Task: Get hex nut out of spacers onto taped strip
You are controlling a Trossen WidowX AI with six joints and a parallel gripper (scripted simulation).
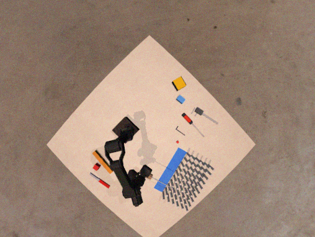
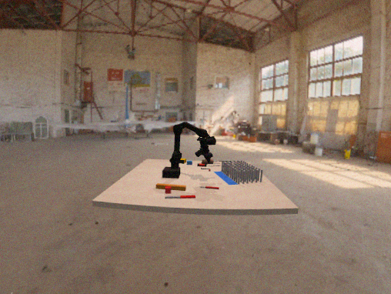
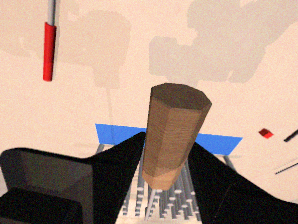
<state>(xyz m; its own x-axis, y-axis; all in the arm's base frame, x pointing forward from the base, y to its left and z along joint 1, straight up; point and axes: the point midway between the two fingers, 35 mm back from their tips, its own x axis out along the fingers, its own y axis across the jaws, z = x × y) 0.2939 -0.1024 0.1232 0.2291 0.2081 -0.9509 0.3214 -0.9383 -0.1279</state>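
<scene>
Now: gripper tip 150 mm short of the blue taped strip, 100 mm to the right of it and 160 mm above it. From my gripper tip the other things lie so: red cube: 10 mm ahead, 300 mm to the left, 150 mm below; then red block: 260 mm behind, 320 mm to the right, 140 mm below; then orange bar: 260 mm behind, 260 mm to the right, 140 mm below.
</scene>
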